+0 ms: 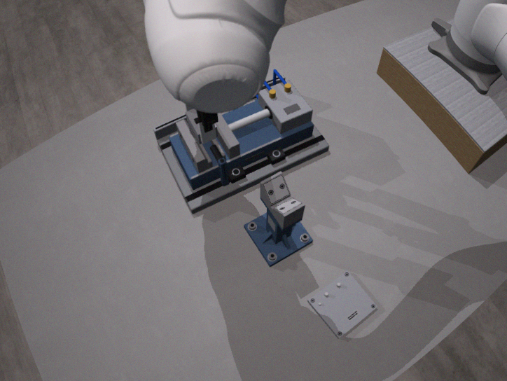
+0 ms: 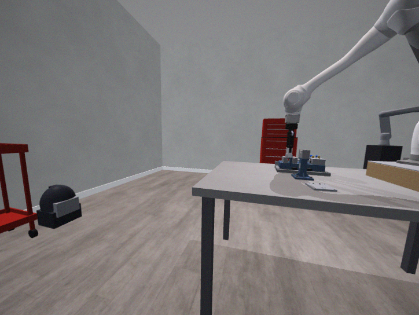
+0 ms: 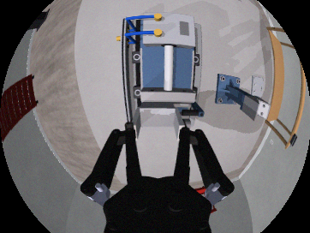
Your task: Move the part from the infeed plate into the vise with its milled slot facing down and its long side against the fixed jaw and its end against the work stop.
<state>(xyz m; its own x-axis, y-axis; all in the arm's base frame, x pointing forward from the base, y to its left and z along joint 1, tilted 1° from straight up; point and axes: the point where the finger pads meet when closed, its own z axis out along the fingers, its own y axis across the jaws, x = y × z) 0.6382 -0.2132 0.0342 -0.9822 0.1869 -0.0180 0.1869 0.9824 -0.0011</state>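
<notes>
My hand is 3 cm above the part. Also, from my hand: work stop (7 cm to the left, 3 cm below, 1 cm ahead); then moving jaw (5 cm below, 3 cm to the left, 3 cm behind); then fixed jaw (5 cm below, 3 cm ahead, 1 cm to the left).
</notes>
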